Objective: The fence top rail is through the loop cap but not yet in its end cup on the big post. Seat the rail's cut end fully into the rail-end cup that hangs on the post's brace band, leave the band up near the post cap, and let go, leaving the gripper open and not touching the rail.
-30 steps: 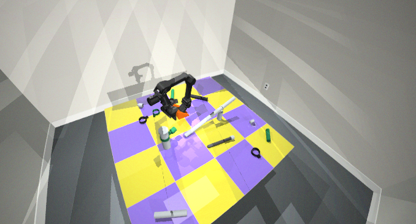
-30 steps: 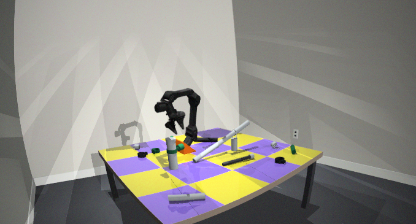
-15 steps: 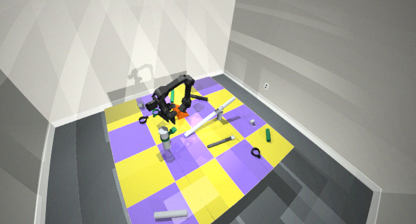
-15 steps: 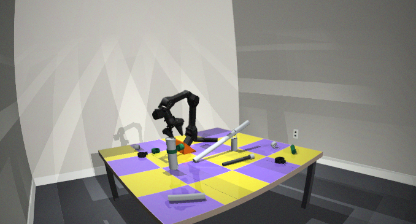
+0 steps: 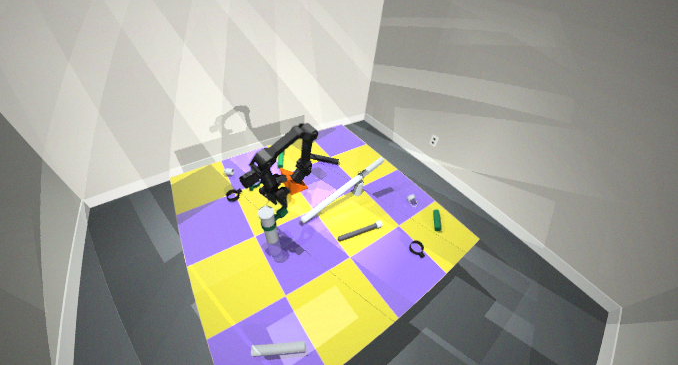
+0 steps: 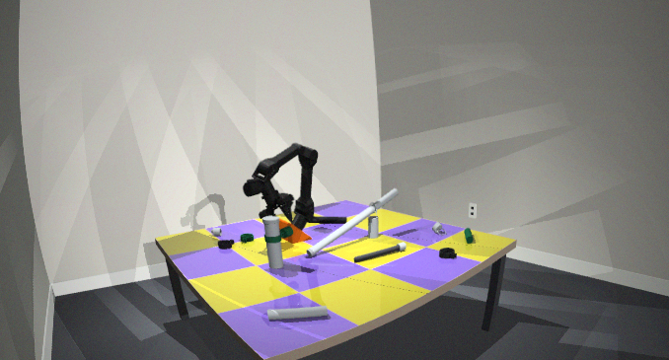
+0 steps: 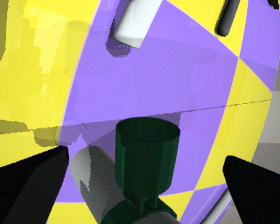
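Now: gripper tip 20 mm to the left of the green rail-end cup, 20 mm short of it and 20 mm above it. The rest, counted from my gripper tip: white tube: 460 mm ahead, 280 mm to the right, 130 mm below; short post: 450 mm to the left, 40 mm below, 30 mm ahead.
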